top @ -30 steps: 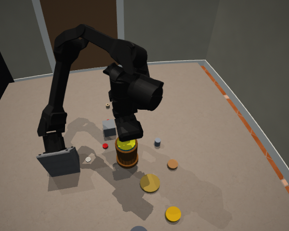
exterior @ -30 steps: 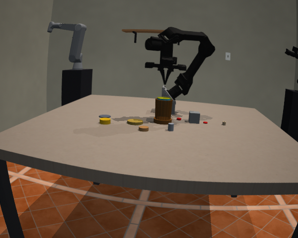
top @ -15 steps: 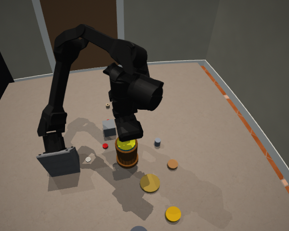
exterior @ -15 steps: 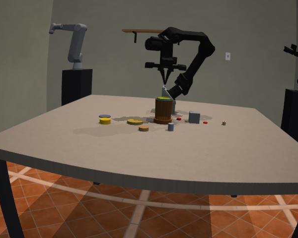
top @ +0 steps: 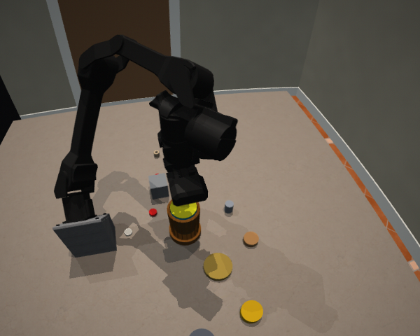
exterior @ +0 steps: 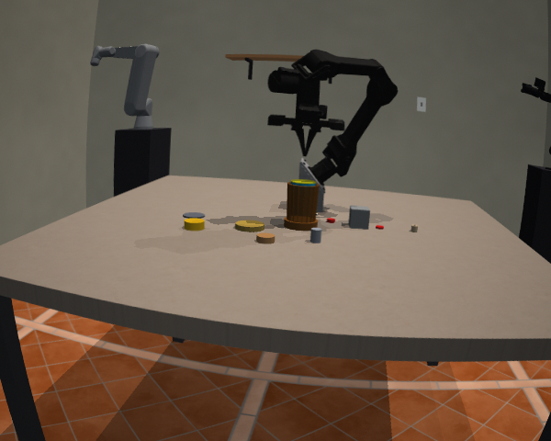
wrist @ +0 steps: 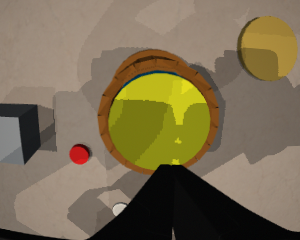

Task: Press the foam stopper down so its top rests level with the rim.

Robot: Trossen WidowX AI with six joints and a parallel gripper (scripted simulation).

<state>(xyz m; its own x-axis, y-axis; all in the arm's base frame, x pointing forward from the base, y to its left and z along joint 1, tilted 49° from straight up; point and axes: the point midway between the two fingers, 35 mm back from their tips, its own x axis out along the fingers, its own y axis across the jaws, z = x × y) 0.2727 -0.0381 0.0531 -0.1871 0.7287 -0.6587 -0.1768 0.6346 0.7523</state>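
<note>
My hand is 11 cm above the foam stopper. The rest, counted from my hand: small grey cylinder (20 cm below, 13 cm ahead, 6 cm to the left); then olive disc (20 cm below, 11 cm to the right, 7 cm ahead); then red button (21 cm below, 9 cm behind, 6 cm to the left).
</note>
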